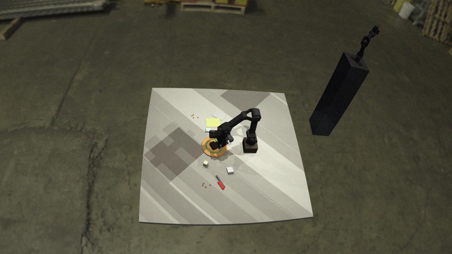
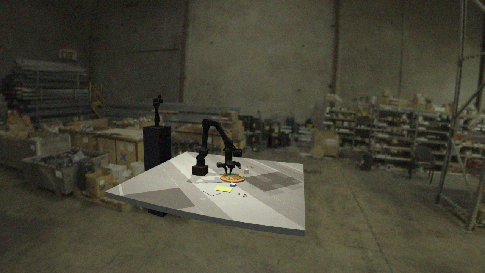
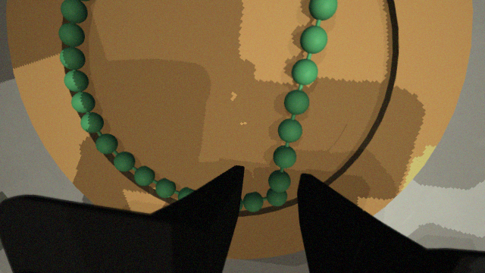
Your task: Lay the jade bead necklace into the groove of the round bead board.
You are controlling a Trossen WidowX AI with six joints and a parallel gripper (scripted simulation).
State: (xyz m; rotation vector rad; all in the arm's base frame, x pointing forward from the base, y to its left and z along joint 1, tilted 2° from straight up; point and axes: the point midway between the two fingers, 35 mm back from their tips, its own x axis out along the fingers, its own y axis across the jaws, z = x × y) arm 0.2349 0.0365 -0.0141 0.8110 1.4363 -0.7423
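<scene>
Now: gripper tip 10 cm short of the blue block, 17 cm to the left of it and 1 cm above it. The rest, counted from my gripper tip: yellow pad (6 cm ahead, 26 cm to the right, 2 cm below); white strip (5 cm behind, 17 cm to the right, 2 cm below); cream cube (11 cm ahead, 15 cm to the left).
</scene>
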